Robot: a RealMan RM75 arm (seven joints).
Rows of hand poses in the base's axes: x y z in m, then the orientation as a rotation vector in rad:
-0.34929, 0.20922, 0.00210, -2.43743, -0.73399, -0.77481
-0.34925, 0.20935, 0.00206, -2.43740, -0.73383, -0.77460
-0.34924, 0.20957, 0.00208, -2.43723, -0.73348, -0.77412
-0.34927, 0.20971, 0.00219, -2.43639, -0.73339, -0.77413
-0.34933, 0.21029, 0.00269, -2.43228, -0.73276, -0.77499
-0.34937, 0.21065, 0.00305, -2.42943, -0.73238, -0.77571
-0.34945, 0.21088, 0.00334, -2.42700, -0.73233, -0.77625
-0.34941, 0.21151, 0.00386, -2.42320, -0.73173, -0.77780
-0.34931, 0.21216, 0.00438, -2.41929, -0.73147, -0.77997
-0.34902, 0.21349, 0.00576, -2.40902, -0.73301, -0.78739
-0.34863, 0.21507, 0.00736, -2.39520, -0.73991, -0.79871
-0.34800, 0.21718, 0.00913, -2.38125, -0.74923, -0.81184
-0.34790, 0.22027, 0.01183, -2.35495, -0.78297, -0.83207
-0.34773, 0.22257, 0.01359, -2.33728, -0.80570, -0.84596
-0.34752, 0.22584, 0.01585, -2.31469, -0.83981, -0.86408
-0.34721, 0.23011, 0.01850, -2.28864, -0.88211, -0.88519
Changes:
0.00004, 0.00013, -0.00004, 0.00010, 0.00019, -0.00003
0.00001, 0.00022, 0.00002, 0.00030, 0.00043, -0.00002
-0.00003, 0.00014, 0.00011, 0.00077, 0.00002, 0.00029
-0.00006, 0.00058, 0.00050, 0.00380, -0.00046, 0.00113
-0.00004, 0.00036, 0.00036, 0.00261, -0.00042, 0.00079
-0.00008, 0.00023, 0.00029, 0.00211, -0.00037, 0.00085
0.00004, 0.00063, 0.00052, 0.00350, -0.00097, 0.00085
0.00010, 0.00065, 0.00052, 0.00344, -0.00150, 0.00094
0.00029, 0.00133, 0.00138, 0.00806, -0.00573, 0.00332
0.00039, 0.00158, 0.00160, 0.00872, -0.00992, 0.00692
0.00063, 0.00211, 0.00177, 0.00767, -0.01190, 0.00789
0.00010, 0.00309, 0.00270, 0.00719, -0.02351, 0.02528
0.00017, 0.00230, 0.00176, 0.00446, -0.01619, 0.01686
0.00021, 0.00327, 0.00226, 0.00295, -0.02252, 0.02415
0.00031, 0.00427, 0.00265, 0.00131, -0.02725, 0.02918

